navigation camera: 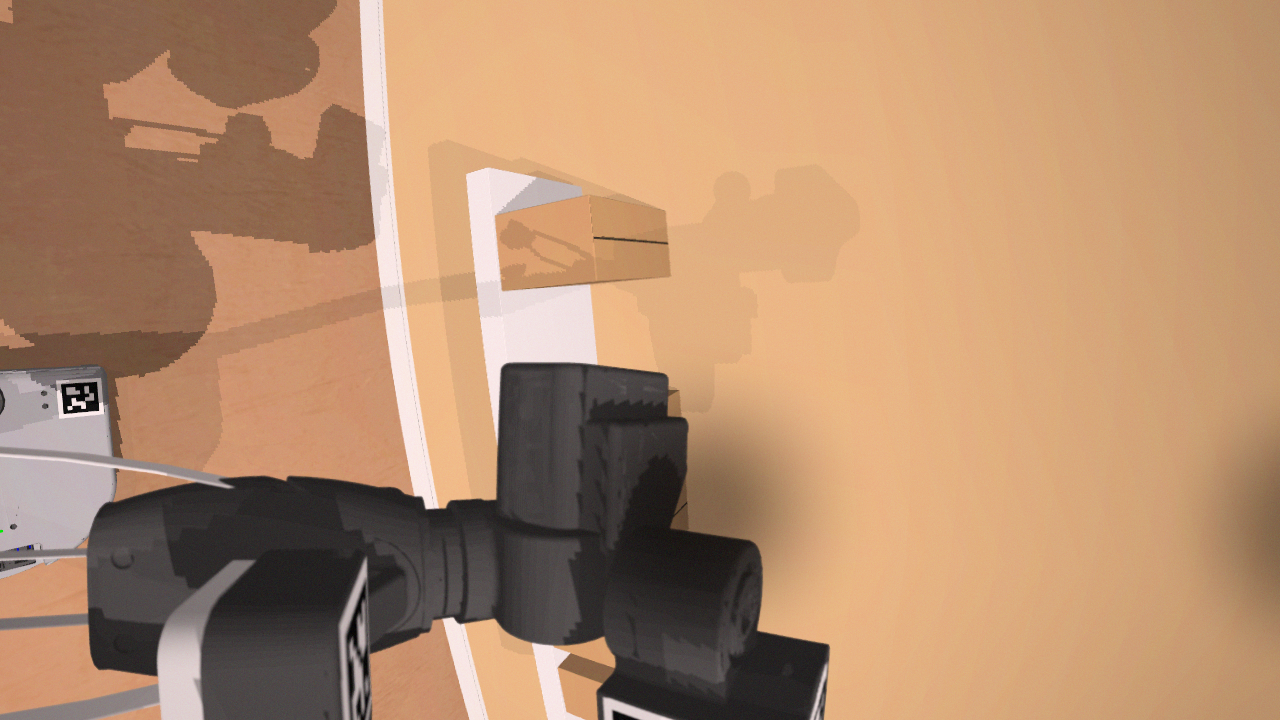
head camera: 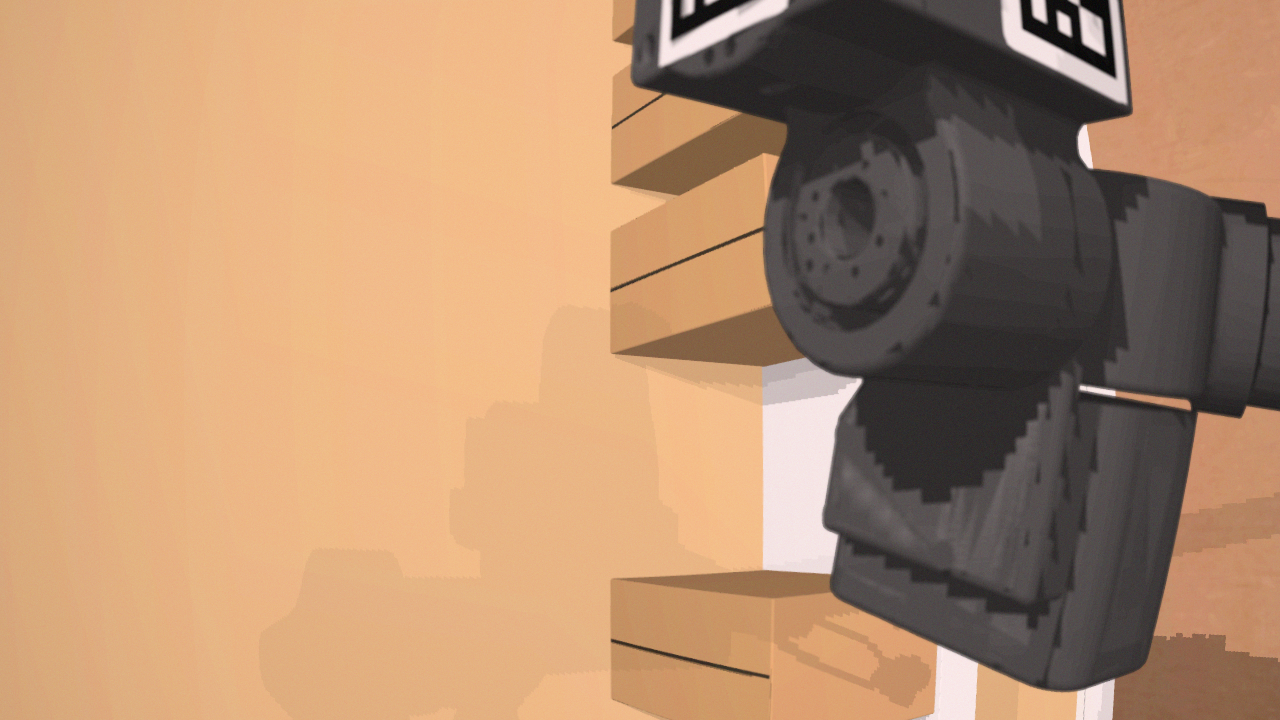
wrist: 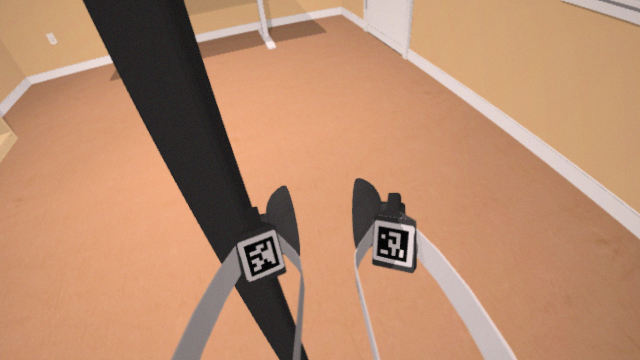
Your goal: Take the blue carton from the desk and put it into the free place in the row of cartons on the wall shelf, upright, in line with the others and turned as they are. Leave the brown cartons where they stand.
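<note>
The blue carton does not show in these views. Brown cartons stand in a row on the white wall shelf. In the head view a stretch of bare shelf lies between one brown carton and another brown carton, partly hidden by my wrist. The navigation view shows the end brown carton, with bare shelf beside it; my wrist hides much of the rest of the row. My gripper is open and empty, pointing away from the shelf over the floor. Its fingertips are outside the head and navigation views.
My dark wrist is in front of the shelf. The dark mast rises left of the fingers. Part of my base shows at the left. A white leg stands by the far wall, and a white door is at the right.
</note>
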